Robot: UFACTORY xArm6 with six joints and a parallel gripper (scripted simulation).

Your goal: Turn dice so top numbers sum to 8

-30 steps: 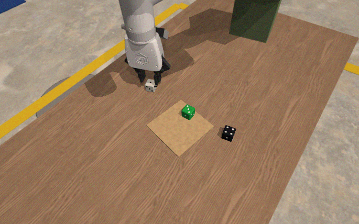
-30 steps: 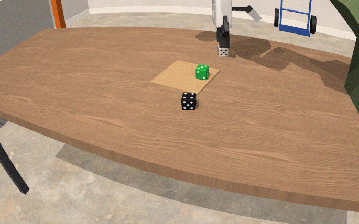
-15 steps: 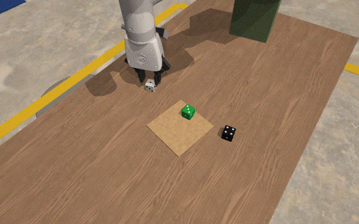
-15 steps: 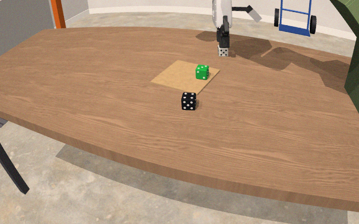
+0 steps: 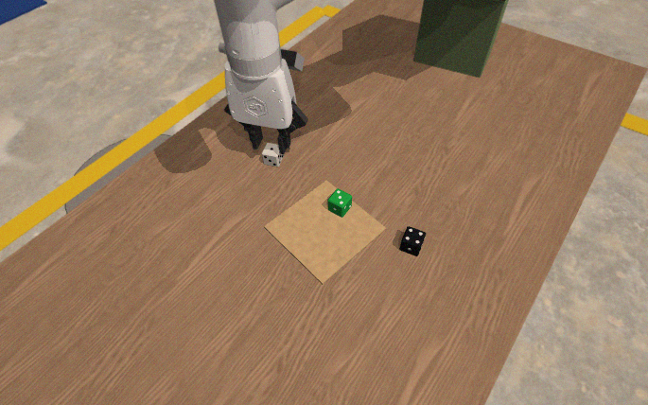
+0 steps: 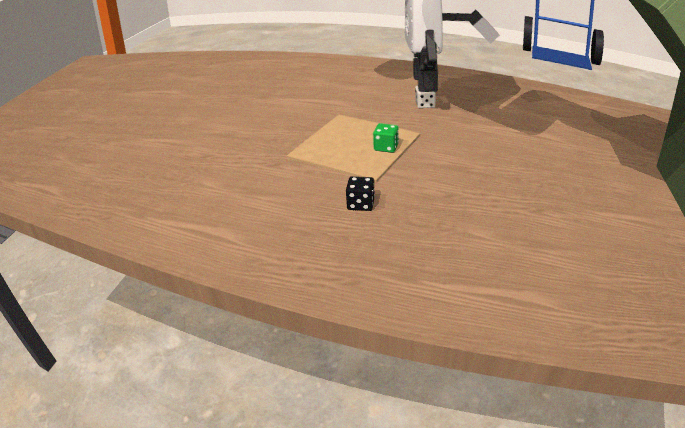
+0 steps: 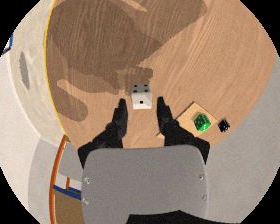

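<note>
My hand is 40 mm above the white die. From my hand the other things lie so: tan mat 170 mm to the left, 50 mm below, 40 mm ahead; then green die 170 mm to the left, 40 mm below; then black die 290 mm to the left, 40 mm below, 30 mm behind.
</note>
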